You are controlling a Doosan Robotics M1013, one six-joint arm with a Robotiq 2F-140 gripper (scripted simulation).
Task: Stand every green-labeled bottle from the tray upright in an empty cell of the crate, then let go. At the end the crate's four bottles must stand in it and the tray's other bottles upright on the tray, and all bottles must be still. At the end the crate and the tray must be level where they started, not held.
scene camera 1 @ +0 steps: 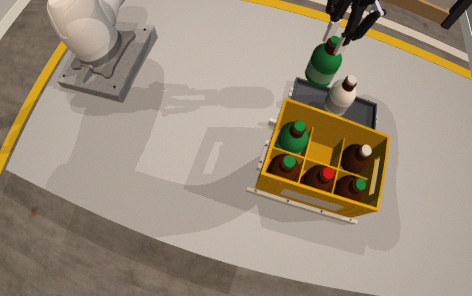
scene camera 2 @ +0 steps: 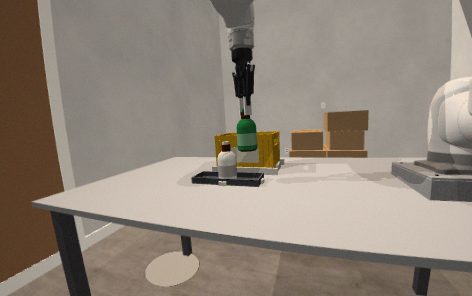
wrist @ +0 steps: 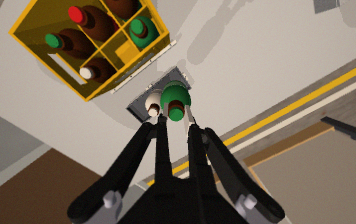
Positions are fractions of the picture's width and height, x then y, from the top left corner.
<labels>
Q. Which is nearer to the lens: the brown bottle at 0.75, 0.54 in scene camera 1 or the dark tray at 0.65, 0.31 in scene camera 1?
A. The brown bottle.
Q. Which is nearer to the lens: the green-labeled bottle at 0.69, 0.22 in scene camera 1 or the dark tray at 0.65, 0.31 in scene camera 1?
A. The green-labeled bottle.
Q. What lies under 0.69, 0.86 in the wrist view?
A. My gripper.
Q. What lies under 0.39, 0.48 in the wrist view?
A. A dark tray.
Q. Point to a yellow crate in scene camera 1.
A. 0.70, 0.45
</labels>
